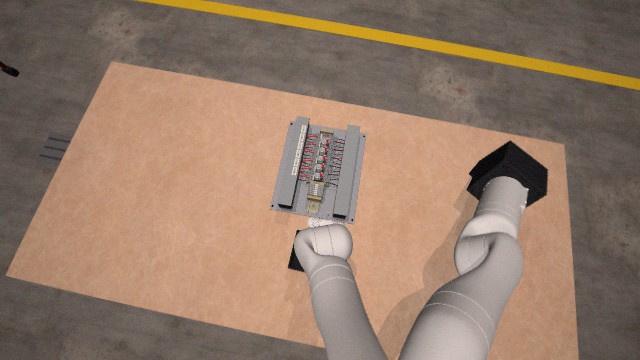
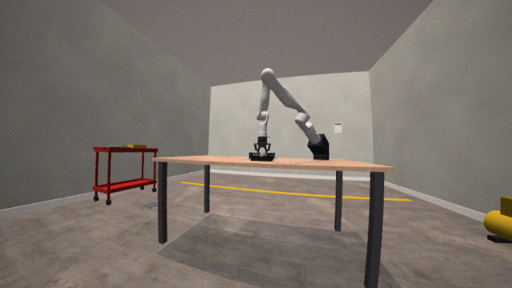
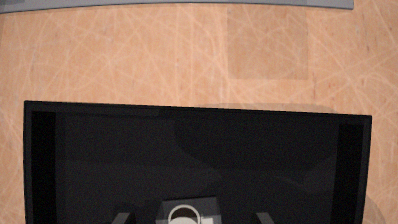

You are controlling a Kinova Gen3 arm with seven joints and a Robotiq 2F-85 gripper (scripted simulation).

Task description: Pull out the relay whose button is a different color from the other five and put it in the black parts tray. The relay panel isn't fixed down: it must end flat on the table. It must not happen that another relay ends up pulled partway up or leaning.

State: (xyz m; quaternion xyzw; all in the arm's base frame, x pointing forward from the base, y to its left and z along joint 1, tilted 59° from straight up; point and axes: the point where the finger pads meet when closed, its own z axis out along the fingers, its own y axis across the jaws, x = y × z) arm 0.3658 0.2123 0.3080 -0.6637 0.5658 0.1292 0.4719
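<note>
Now: the dark relay 3 cm below my hand. From my hand the other things lie so: grey relay panel 24 cm to the right, 14 cm ahead, 2 cm below; black parts tray 3 cm below.
</note>
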